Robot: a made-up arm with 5 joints.
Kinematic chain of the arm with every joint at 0, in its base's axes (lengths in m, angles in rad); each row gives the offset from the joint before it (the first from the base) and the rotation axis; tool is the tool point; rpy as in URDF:
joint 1: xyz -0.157 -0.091 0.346 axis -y
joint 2: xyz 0.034 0 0.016 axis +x
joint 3: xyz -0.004 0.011 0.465 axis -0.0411 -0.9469 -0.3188
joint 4: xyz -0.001 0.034 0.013 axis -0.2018 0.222 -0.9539
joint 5: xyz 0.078 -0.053 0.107 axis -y
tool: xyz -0.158 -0.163 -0.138 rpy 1.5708 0 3.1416
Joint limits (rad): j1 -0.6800..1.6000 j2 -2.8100..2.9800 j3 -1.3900..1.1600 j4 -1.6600..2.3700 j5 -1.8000..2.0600
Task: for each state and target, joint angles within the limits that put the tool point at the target. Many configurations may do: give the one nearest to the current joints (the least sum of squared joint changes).
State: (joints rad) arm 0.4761 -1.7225 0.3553 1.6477 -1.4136
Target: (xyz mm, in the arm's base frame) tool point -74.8 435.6 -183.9
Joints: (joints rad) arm 0.4390 -2.1423 0.4074 1.6960 -1.3743
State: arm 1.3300 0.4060 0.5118 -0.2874 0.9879
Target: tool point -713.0 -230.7 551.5
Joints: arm 1.6000 0.0042 0.7170 -0.4319 1.1347
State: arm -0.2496 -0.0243 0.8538 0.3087 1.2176
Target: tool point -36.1 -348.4 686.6
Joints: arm -0.3227 0.1664 0.8784 0.5293 0.9798
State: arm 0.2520 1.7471 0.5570 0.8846 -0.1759
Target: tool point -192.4 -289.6 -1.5
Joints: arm 0.3310 2.4188 0.5635 0.5754 0.0587
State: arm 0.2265 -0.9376 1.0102 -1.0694 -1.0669
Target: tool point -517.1 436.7 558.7
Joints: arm 0.6604 -1.2438 1.1485 -1.0454 -1.3281
